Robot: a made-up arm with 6 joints. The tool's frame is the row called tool.
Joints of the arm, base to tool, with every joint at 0 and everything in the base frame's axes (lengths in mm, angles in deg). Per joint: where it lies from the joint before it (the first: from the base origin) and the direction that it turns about. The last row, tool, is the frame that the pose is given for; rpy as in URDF.
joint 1: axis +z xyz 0 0 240.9
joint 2: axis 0 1 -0.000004 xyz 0 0 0
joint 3: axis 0 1 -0.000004 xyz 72.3 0 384.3
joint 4: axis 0 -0.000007 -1 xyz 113.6 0 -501.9
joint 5: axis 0 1 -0.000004 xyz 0 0 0
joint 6: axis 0 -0.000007 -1 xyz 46.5 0 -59.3
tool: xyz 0 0 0 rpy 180 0 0
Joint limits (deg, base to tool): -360..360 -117.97..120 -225..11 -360..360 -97..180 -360..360
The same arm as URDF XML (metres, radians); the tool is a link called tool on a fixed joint. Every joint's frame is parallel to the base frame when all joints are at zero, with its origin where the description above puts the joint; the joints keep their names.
<robot name="arm">
<joint name="joint 1" type="revolute"><parent link="base"/><child link="link1"/><origin xyz="0 0 0.2409"/><axis xyz="0 0 1"/><limit lower="-6.2832" upper="6.2832"/></joint>
<joint name="joint 2" type="revolute"><parent link="link1"/><child link="link2"/><origin xyz="0 0 0"/><axis xyz="0 1 0"/><limit lower="-2.059" upper="2.0944"/></joint>
<joint name="joint 3" type="revolute"><parent link="link2"/><child link="link3"/><origin xyz="0.0723 0 0.3843"/><axis xyz="0 1 0"/><limit lower="-3.927" upper="0.192"/></joint>
<joint name="joint 4" type="revolute"><parent link="link3"/><child link="link4"/><origin xyz="0.1136 0 -0.5019"/><axis xyz="0 0 -1"/><limit lower="-6.2832" upper="6.2832"/></joint>
<joint name="joint 5" type="revolute"><parent link="link4"/><child link="link5"/><origin xyz="0 0 0"/><axis xyz="0 1 0"/><limit lower="-1.693" upper="3.1416"/></joint>
<joint name="joint 6" type="revolute"><parent link="link5"/><child link="link6"/><origin xyz="0.0465 0 -0.0593"/><axis xyz="0 0 -1"/><limit lower="-6.2832" upper="6.2832"/></joint>
<joint name="tool_joint" type="fixed"><parent link="link6"/><child link="tool"/><origin xyz="0 0 0" rpy="3.1416 0 0"/></joint>
<link name="base"/>
<link name="link1"/>
<link name="link2"/>
<link name="link3"/>
<link name="link4"/>
<link name="link5"/>
<link name="link6"/>
<link name="tool"/>
</robot>

